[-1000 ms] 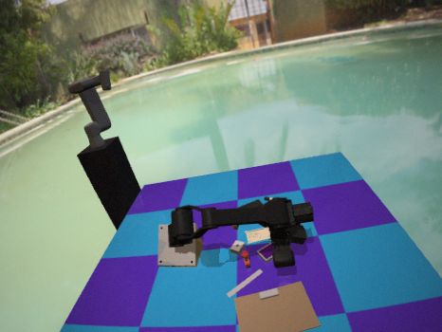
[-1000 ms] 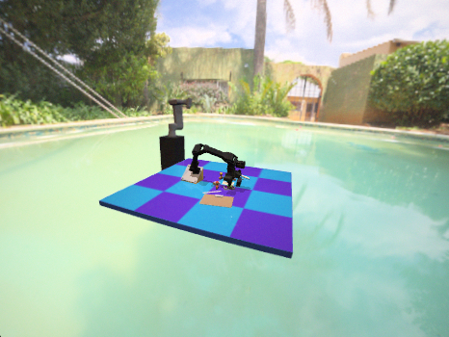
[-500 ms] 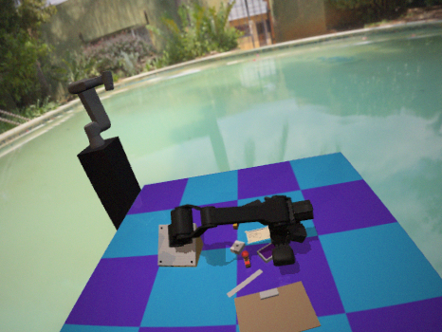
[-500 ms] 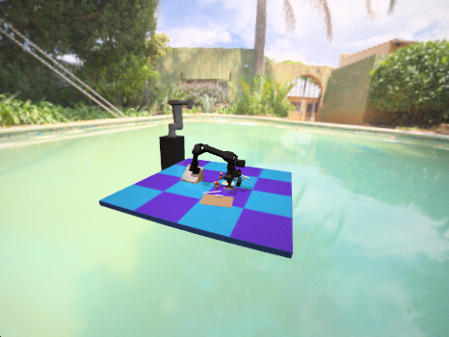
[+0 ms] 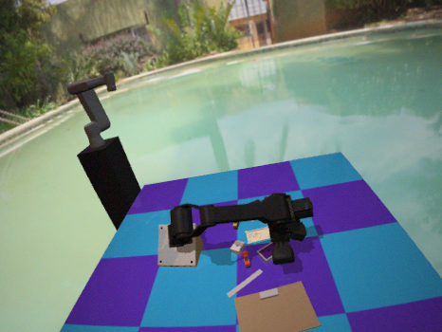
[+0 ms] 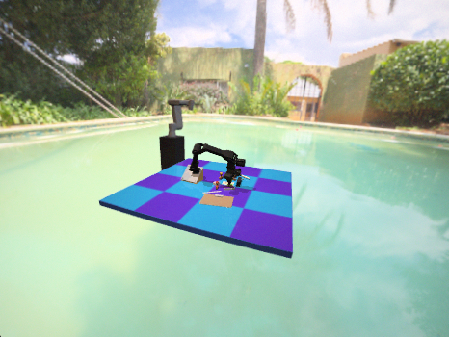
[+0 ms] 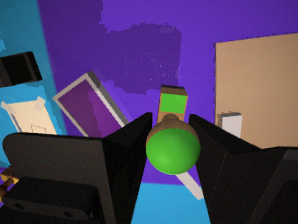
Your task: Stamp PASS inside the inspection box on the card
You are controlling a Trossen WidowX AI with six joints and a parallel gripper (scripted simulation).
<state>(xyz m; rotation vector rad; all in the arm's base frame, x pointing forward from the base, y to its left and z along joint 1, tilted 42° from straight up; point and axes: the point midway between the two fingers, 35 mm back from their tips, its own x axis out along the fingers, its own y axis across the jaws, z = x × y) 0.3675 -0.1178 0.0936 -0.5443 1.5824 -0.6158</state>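
The ink pad lies 30 mm behind my gripper tip, 90 mm to the left of it and 80 mm below it. The rest, counted from my gripper tip: red-knobbed stamp (130 mm behind, 60 mm to the left, 60 mm below); then green-knobbed stamp (right at my gripper tip); then grey strip (140 mm behind, 30 mm to the right, 80 mm below).
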